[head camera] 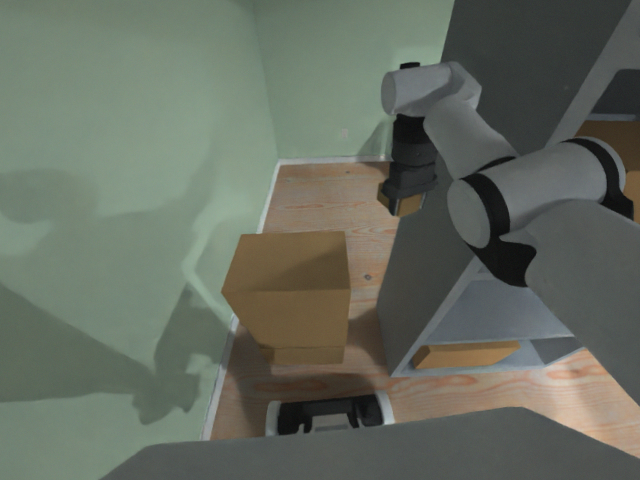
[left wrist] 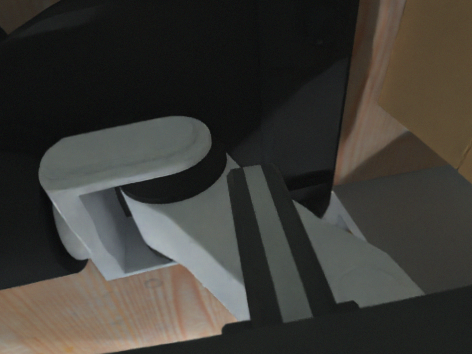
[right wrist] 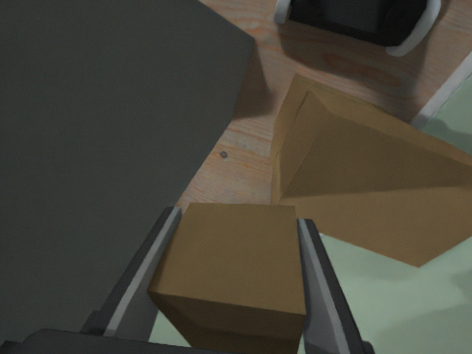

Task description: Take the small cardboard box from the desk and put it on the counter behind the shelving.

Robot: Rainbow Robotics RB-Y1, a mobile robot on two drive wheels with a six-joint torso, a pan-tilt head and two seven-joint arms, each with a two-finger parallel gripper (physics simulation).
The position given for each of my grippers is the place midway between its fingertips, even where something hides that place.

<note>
I see my left gripper (left wrist: 252,185), my right gripper (head camera: 405,210) and a small cardboard box (right wrist: 230,271).
My right gripper shows as well in the right wrist view (right wrist: 237,223). The left wrist view misses the small cardboard box: it is out of frame.
</note>
